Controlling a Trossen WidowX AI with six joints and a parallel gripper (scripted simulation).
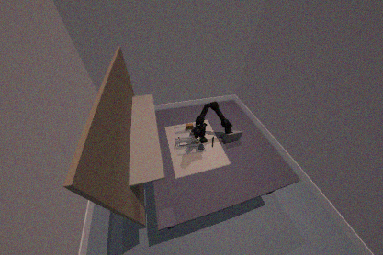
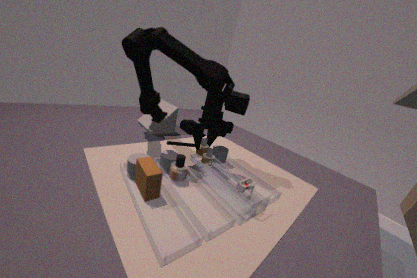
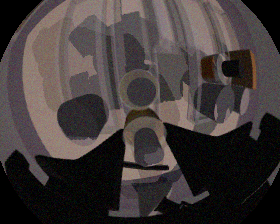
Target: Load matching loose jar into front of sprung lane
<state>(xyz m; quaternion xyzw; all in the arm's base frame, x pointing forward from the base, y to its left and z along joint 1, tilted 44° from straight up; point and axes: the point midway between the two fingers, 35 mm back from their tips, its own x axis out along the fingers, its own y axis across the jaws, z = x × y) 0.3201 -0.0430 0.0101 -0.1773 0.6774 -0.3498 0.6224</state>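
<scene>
Now: the clear lane 140 mm ahead of my gripper tip, 60 mm to the right of it and 30 mm below it. Round my gripper tip: orange-brown box 30 mm ahead, 230 mm to the right, 10 mm below; then tan wall panel 610 mm ahead, 90 mm to the right, 350 mm above.
</scene>
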